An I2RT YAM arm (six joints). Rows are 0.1 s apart.
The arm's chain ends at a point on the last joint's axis. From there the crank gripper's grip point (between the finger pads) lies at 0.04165 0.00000 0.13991 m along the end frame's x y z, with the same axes.
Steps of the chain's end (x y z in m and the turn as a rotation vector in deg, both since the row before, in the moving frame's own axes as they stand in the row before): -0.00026 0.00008 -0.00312 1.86 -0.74 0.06; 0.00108 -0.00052 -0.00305 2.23 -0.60 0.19; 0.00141 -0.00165 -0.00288 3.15 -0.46 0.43; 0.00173 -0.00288 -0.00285 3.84 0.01 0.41; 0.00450 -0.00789 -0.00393 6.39 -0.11 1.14; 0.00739 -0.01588 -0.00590 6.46 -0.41 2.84; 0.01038 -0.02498 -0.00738 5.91 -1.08 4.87; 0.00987 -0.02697 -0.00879 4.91 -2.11 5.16
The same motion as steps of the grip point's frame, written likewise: -0.00207 -0.00443 -0.00267 1.86 -0.74 0.06; -0.00038 -0.00584 -0.00272 2.23 -0.60 0.19; 0.00031 -0.00904 -0.00275 3.15 -0.46 0.43; 0.00179 -0.01195 -0.00316 3.84 0.01 0.41; 0.00438 -0.02264 -0.00467 6.39 -0.11 1.14; 0.00673 -0.02960 -0.00638 6.46 -0.41 2.84; 0.00821 -0.03599 -0.00718 5.91 -1.08 4.87; 0.00507 -0.03548 -0.00771 4.91 -2.11 5.16
